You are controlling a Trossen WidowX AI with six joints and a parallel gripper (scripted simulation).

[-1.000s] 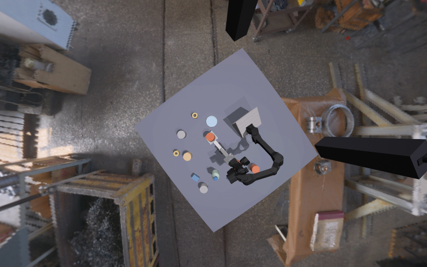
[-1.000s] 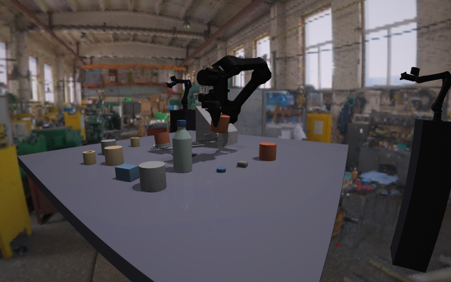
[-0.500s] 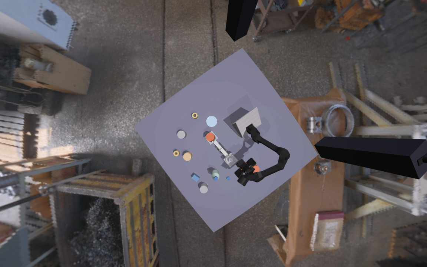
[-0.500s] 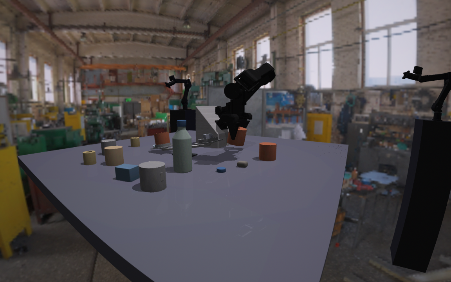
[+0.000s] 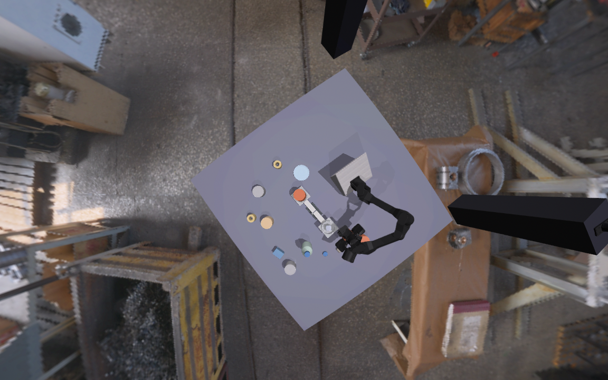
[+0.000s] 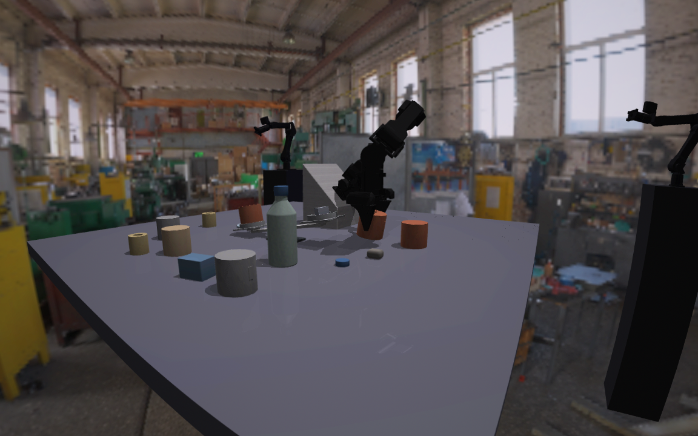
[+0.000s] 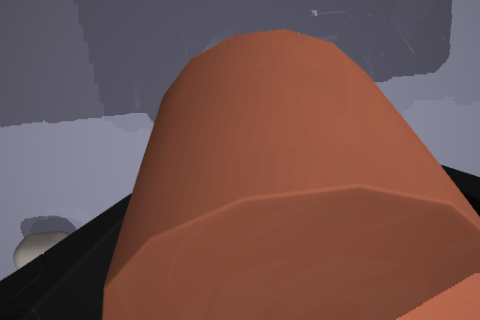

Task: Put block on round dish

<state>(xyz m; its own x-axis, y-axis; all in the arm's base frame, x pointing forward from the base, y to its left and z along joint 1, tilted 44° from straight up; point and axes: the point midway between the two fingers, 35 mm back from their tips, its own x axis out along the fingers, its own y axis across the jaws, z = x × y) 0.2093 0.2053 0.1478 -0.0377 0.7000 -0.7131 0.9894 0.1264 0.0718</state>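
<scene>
My gripper tip is now 7 cm short of the grey block, 11 cm to the left of it and 4 cm below it. From my gripper tip the other things lie so: small grey pebble (9 cm ahead, 7 cm to the left, 4 cm below); balance beam (9 cm ahead, 23 cm to the right, 1 cm below); blue cap (18 cm ahead, 4 cm to the left, 4 cm below).
</scene>
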